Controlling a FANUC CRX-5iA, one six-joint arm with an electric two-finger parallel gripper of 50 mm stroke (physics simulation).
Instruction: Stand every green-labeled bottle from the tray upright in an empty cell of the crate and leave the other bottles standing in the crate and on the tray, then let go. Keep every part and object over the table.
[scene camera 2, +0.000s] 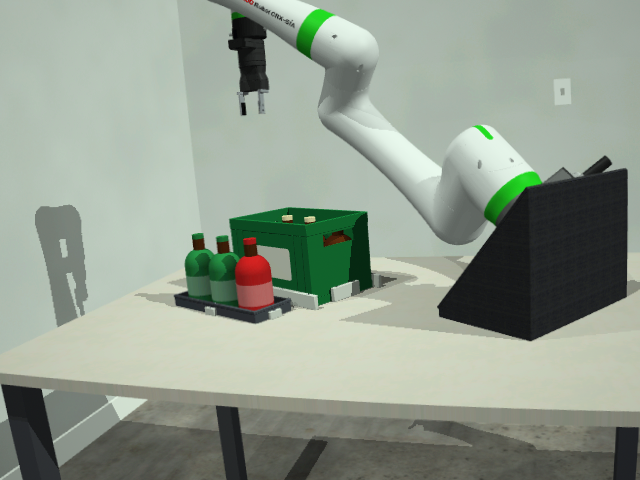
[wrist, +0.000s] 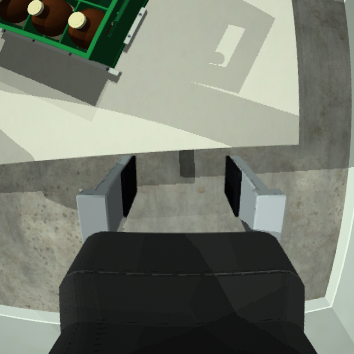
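Where they show: gripper, fingertip midpoint: (scene camera 2: 252, 114) (wrist: 180, 173); arm's base at its link origin: (scene camera 2: 540, 229).
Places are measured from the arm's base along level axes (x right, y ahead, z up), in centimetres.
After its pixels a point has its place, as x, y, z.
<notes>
Two green-labeled bottles (scene camera 2: 198, 268) @(15.9, 69.8, -6.1) (scene camera 2: 223, 273) @(10.0, 62.9, -6.3) and a red-labeled bottle (scene camera 2: 253, 279) @(4.6, 55.7, -6.7) stand upright on the dark tray (scene camera 2: 230, 311) @(6.3, 61.5, -13.5). The green crate (scene camera 2: 338, 268) @(16.5, 39.2, -8.4) stands behind the tray; in the wrist view part of the crate (wrist: 107, 35) @(39.6, 54.9, -1.5) shows at the top left. Brown bottles with cream caps (wrist: 77, 20) @(36.1, 51.7, 1.3) (wrist: 35, 8) @(30.6, 45.7, 1.3) stand in its cells. My gripper (scene camera 2: 252, 110) @(56.2, 60.8, 27.1) (wrist: 180, 173) @(56.2, 60.8, 27.1) is open and empty, high above the crate and the tray. The tray does not show in the wrist view, and most crate cells are hidden.
Pale brackets (scene camera 2: 344, 290) @(15.8, 38.2, -13.2) (wrist: 135, 29) @(37.4, 58.5, -12.7) hold the crate's foot. The arm's dark wedge-shaped base (scene camera 2: 576, 258) @(-9.7, -3.4, -3.7) stands on the table (scene camera 2: 330, 366) @(-22.7, 40.0, -15.0) at the right. In the wrist view the table's edge runs across above the fingertips, with floor (wrist: 45, 220) below it.
</notes>
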